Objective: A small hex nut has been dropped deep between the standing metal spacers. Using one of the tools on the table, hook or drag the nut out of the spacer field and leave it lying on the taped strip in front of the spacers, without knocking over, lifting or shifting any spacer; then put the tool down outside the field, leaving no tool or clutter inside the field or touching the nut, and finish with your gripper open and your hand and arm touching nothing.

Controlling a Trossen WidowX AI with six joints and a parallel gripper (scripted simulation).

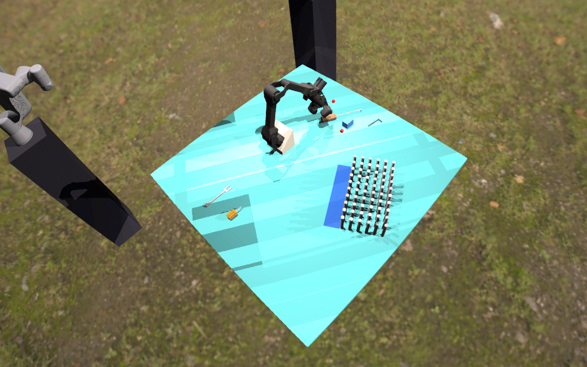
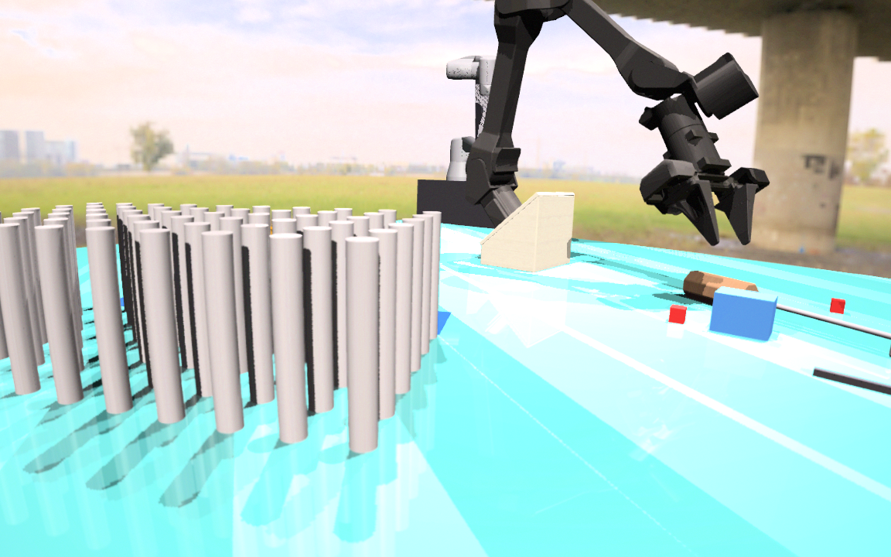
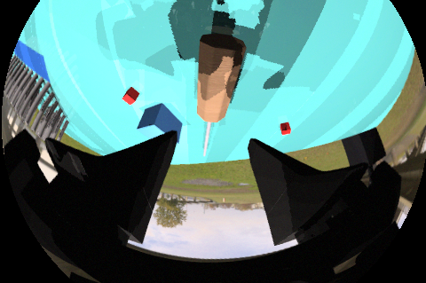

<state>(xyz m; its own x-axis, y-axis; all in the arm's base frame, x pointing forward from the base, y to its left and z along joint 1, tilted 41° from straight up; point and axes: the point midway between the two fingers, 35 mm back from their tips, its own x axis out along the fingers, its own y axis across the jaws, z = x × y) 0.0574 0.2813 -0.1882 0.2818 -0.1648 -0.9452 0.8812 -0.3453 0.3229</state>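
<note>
Right now the wooden-handled hook tool is 9 cm to the left of my gripper tip, 6 cm below it and 5 cm ahead of it. The rest, counted from my gripper tip: dark hex key 22 cm ahead, 18 cm to the left, 7 cm below; then blue cube 11 cm ahead, 6 cm below, 4 cm to the left; then blue taped strip 39 cm ahead, 36 cm to the right, 8 cm below.
</note>
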